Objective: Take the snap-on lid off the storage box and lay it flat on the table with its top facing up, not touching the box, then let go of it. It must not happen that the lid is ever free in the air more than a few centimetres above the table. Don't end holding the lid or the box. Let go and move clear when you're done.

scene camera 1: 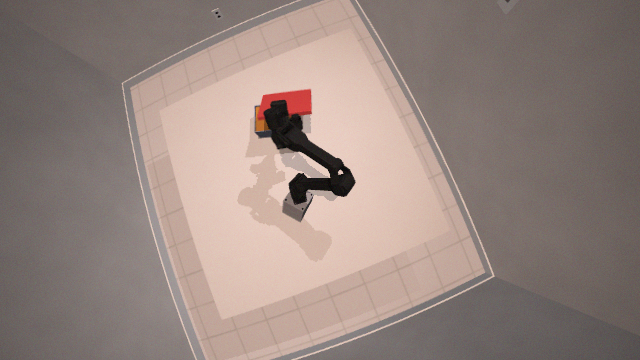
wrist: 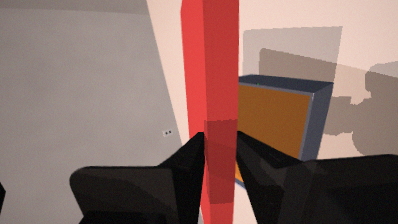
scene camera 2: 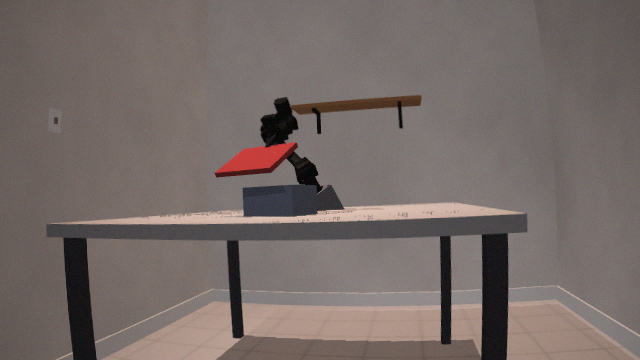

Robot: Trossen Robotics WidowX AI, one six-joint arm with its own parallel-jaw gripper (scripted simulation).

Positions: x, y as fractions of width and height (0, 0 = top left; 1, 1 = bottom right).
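Red lid: visible in scene camera 1 (0.47, 0.28), scene camera 2 (0.41, 0.45) and the wrist view (0.53, 0.19).
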